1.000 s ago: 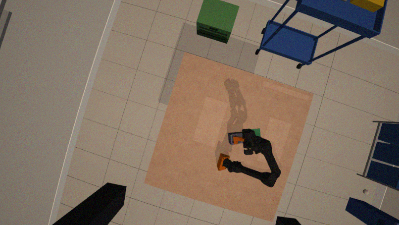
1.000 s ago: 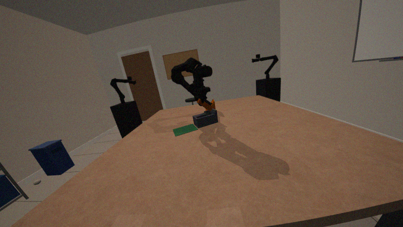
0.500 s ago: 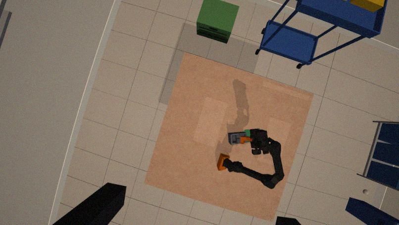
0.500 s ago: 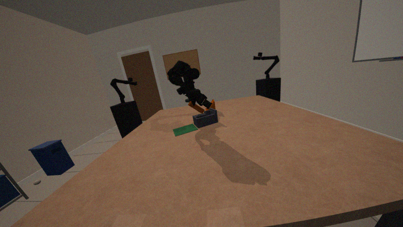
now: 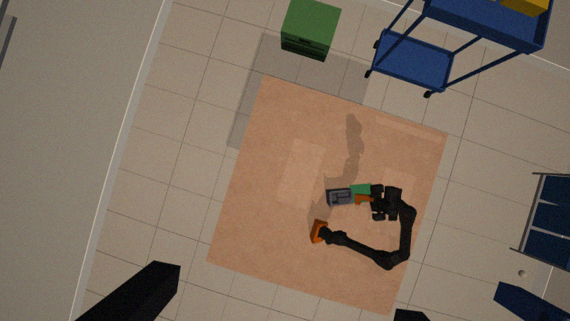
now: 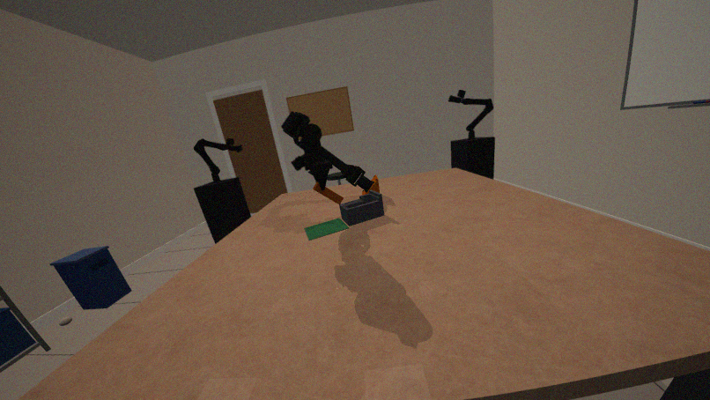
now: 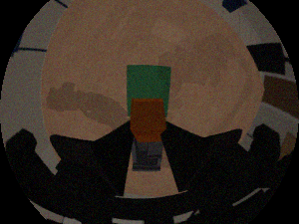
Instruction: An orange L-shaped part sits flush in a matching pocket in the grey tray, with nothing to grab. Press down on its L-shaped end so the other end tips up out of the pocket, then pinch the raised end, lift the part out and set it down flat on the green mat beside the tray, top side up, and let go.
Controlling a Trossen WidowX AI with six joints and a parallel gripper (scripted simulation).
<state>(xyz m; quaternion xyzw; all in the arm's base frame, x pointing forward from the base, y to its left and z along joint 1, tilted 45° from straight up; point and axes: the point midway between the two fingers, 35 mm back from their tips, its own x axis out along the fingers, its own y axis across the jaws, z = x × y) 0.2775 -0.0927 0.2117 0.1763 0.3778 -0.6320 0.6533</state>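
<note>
Now: the green mat 2 cm to the right of my gripper tip and 16 cm below it. Round my gripper tip: orange L-shaped part (2 cm behind, 3 cm to the left, 3 cm below).
</note>
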